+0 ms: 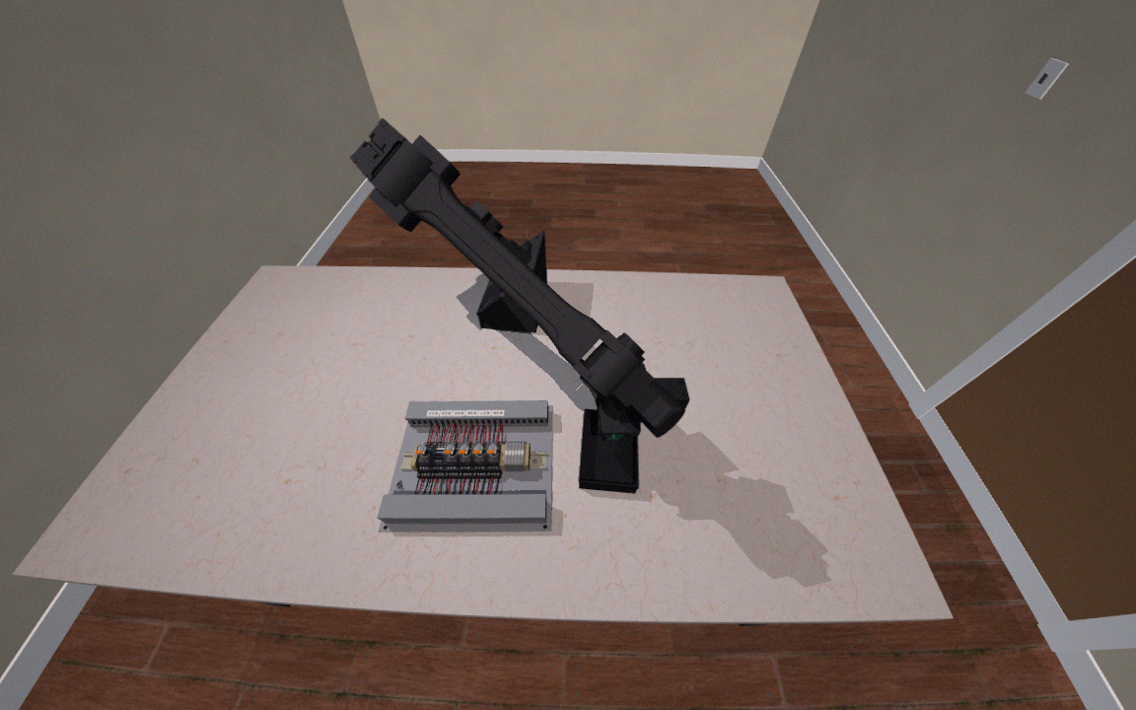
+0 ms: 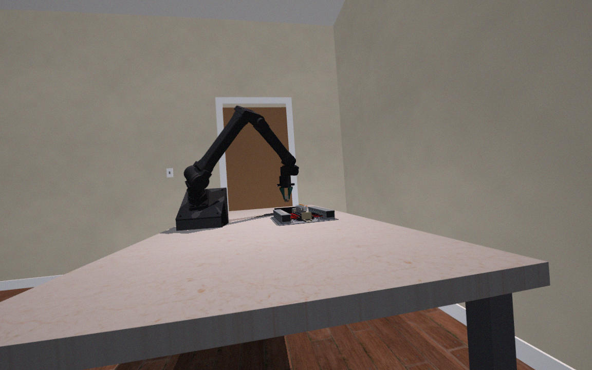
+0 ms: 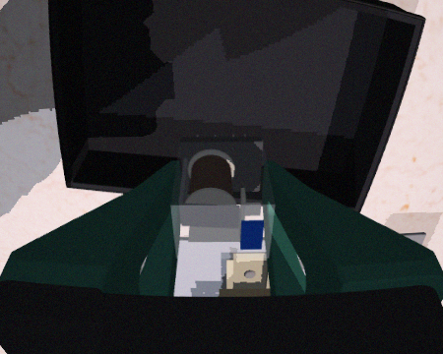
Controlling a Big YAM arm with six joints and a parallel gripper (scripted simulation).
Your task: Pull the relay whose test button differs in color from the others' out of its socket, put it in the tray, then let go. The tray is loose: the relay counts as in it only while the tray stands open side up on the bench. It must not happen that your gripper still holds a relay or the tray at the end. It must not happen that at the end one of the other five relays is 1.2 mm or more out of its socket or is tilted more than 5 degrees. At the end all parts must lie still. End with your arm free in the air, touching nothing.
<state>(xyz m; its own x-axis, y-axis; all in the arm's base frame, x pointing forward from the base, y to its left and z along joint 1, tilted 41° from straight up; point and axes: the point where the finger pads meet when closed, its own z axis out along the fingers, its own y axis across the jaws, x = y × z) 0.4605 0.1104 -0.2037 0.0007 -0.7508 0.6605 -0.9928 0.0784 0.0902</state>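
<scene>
The black tray is 8 cm below my hand. From my hand the other things lie so: clear-cased relay right at my hand.
</scene>
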